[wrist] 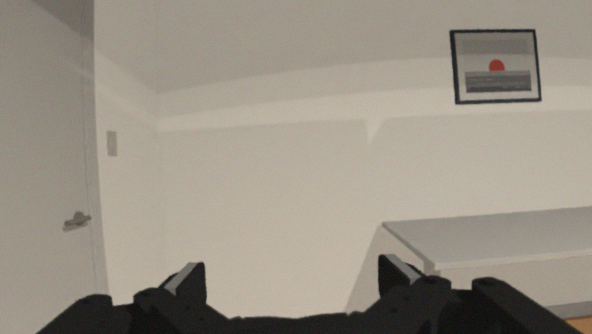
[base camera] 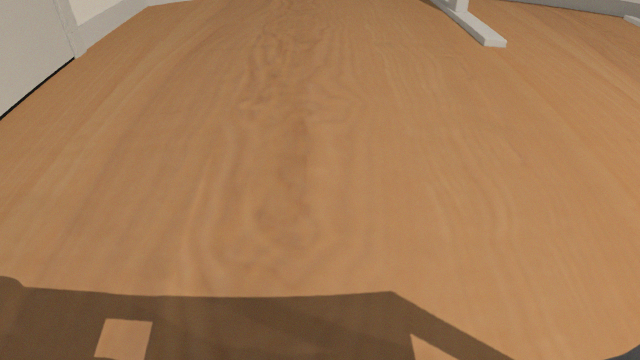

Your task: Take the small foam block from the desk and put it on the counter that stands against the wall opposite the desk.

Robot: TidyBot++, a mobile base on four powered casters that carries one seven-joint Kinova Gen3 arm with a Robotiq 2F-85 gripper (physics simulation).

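Frame: origin at the arm's base, x ahead, y left, z up, level; millimetres.
Seen in the pictures: gripper, fingertip midpoint: [wrist: 292, 278].
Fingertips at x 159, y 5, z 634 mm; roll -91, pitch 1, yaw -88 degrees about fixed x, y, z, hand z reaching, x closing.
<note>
A point is followed by its place in that frame.
My gripper [wrist: 292, 278] {y 5, x 160, z 634 mm} is open, with its two black fingers wide apart at the bottom of the wrist view and nothing between them. A grey-topped table [wrist: 505, 235] {y -883, x 1307, z 323 mm}, which looks like the desk, stands at the right in the wrist view, beyond the fingers. Its top is seen at a low angle and runs out of the right edge. In the base camera view a white foot [base camera: 480, 31] of a table leg stands on the floor at the upper right. The small foam block does not show in either view. I cannot make out the counter.
A door [wrist: 45, 150] {y 837, x 978, z 777 mm} with a handle [wrist: 77, 221] {y 786, x 1045, z 527 mm} is at the left in the wrist view. A framed picture [wrist: 496, 82] {y -1208, x 1807, z 1100 mm} hangs on the back wall. In the base camera view, a pale door panel [base camera: 30, 45] {y 836, x 1001, z -274 mm} borders the wooden floor [base camera: 310, 175] {y 5, x 495, z -397 mm} at the left.
</note>
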